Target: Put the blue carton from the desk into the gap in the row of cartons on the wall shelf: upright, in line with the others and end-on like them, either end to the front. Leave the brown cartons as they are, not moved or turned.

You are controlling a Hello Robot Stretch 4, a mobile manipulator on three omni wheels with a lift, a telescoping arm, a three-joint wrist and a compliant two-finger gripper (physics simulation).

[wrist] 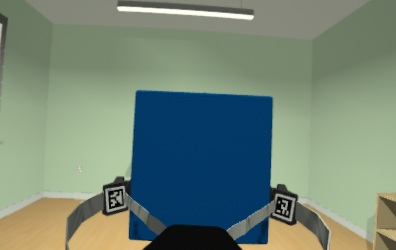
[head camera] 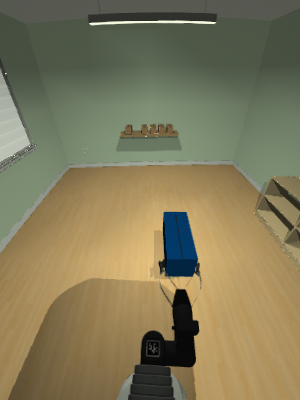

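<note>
The blue carton [head camera: 179, 237] [wrist: 202, 150] is held in front of the robot, off any surface, its long side pointing ahead and one end facing the wrist camera. It looks upright, with a very slight tilt in the wrist view. My gripper [head camera: 180, 267] [wrist: 200, 201] is shut on its near end, a finger on each side. The wall shelf [head camera: 149, 135] is far ahead on the back wall, left of the carton in the head view. Several brown cartons stand on it: one [head camera: 129, 129] at the left, then a gap, then the others [head camera: 153, 129] in a row. The carton hides the shelf in the wrist view.
A wooden shelf unit [head camera: 289, 183] [wrist: 387, 197] stands at the right. Wooden floor [head camera: 110, 210] lies between the robot and the back wall. A window with a blind [head camera: 12, 120] is on the left wall. A long lamp [head camera: 152, 19] [wrist: 185, 10] hangs overhead.
</note>
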